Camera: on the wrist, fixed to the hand. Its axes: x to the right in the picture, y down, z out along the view.
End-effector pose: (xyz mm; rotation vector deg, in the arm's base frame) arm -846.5 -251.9 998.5 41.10 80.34 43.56
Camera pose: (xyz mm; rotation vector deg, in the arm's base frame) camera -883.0 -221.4 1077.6 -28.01 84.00 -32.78
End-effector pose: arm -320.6 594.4 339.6 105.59 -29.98 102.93
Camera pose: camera -397.9 545.9 325.4 80.24 49.03 34.75
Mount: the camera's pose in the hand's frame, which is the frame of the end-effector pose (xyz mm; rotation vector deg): -21.7 83.6 -32.7 2.70 -0.85 -93.67
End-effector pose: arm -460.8 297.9 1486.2 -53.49 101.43 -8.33
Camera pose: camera -529.3 358.4 1473.2 -119.52 32.54 -66.76
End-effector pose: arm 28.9 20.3 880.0 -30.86 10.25 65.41
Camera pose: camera -50.9 12.0 834.3 -24.81 -14.06 -25.89
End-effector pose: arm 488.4 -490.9 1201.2 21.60 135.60 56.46
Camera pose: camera 491.0 -461.2 1288.6 -75.91 100.20 4.62
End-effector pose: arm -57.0 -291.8 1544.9 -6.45 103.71 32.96
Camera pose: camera -108.8 -237.6 1598.8 -78.13 66.34 -36.26
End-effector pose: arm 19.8 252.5 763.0 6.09 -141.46 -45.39
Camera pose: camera 62.4 309.5 821.9 -122.93 106.54 66.64
